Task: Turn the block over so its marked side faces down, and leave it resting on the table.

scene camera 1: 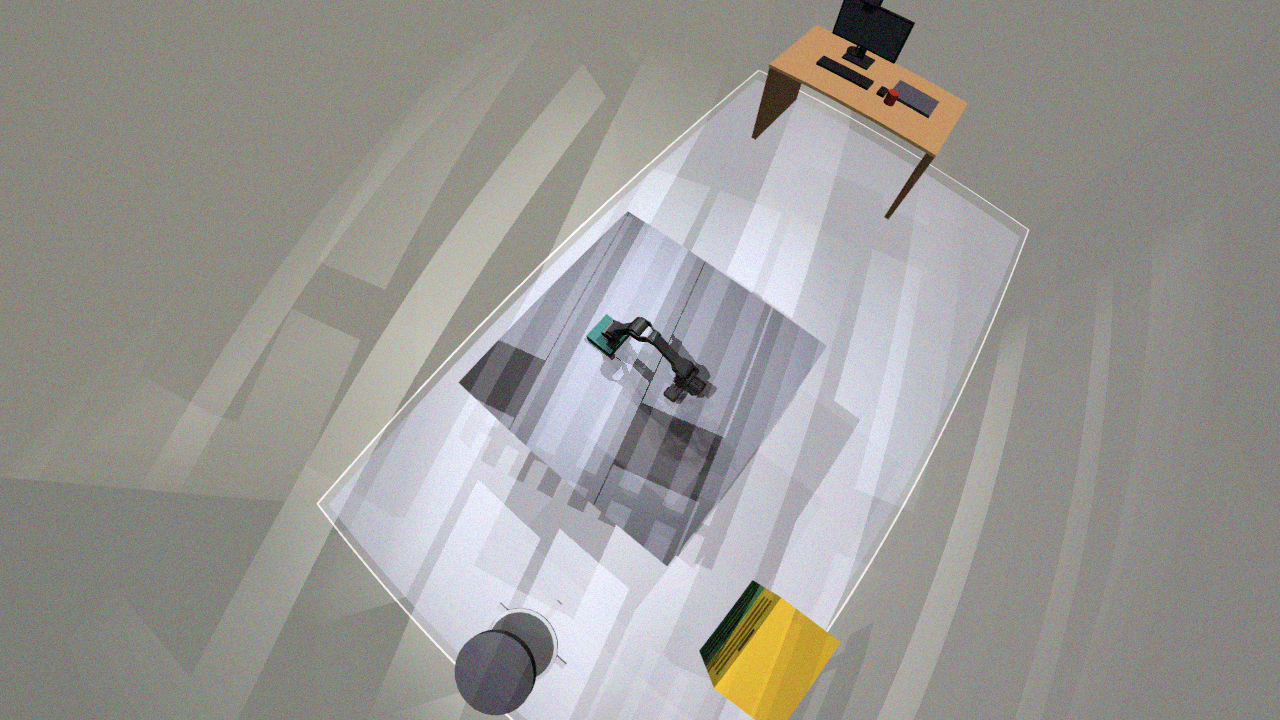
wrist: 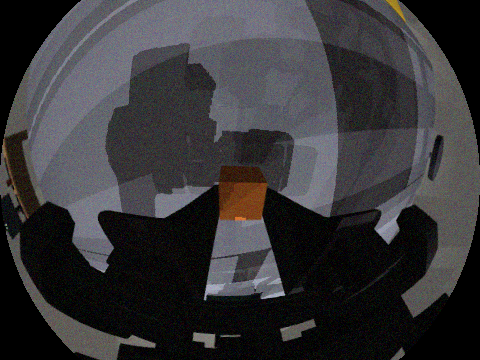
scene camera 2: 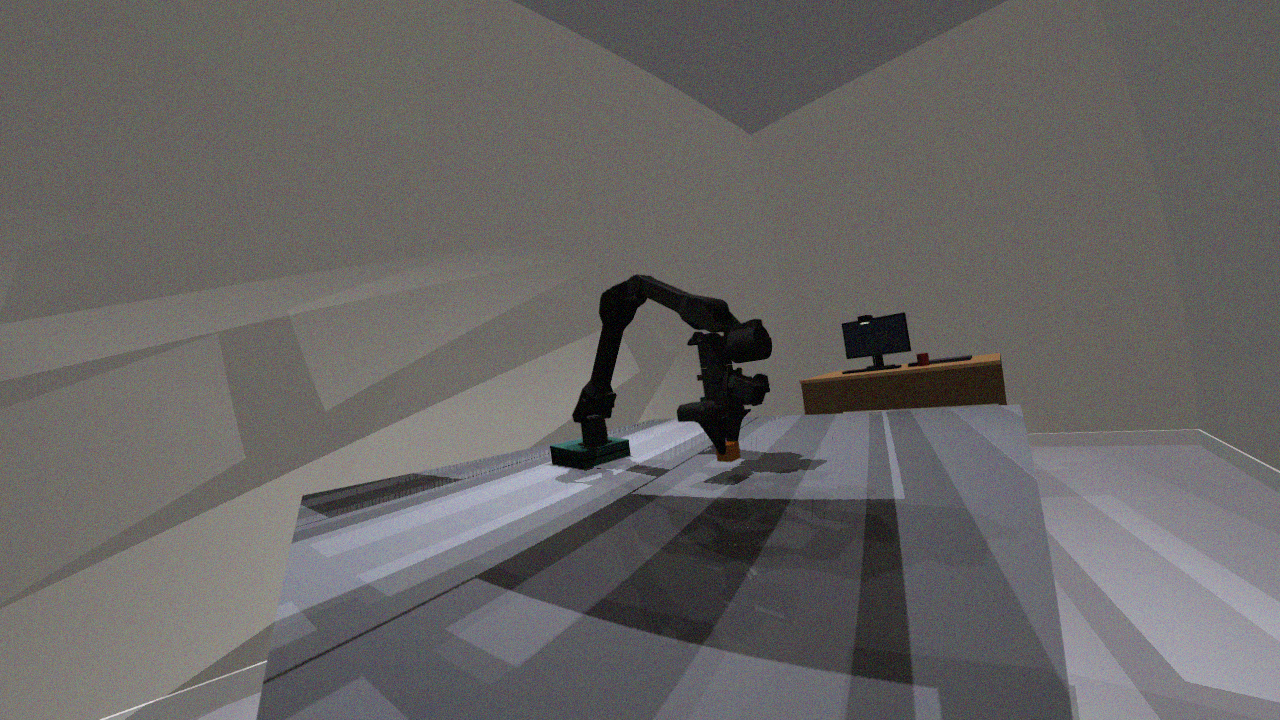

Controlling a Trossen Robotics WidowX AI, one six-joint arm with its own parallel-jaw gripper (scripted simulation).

Observation:
The gripper holds an orange block.
The gripper also shows in the wrist view.

